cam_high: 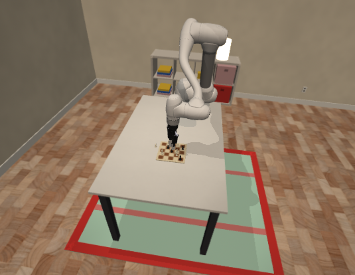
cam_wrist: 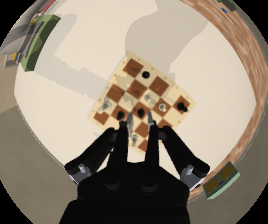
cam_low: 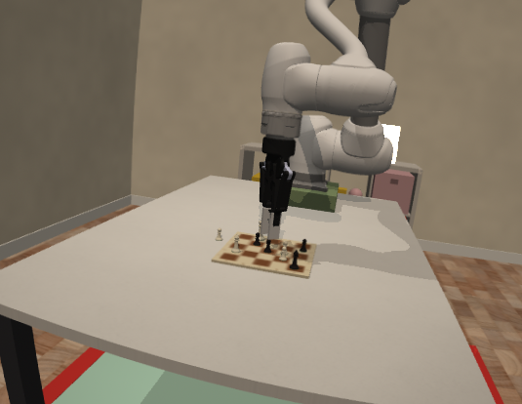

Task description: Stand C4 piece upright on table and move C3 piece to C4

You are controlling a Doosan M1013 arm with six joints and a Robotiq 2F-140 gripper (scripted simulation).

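My hand is 8 cm above the chessboard. Also, from my hand: black chess piece: 8 cm ahead, 7 cm to the left, 5 cm below; tall white piece: 8 cm behind, 3 cm to the right, 5 cm below.
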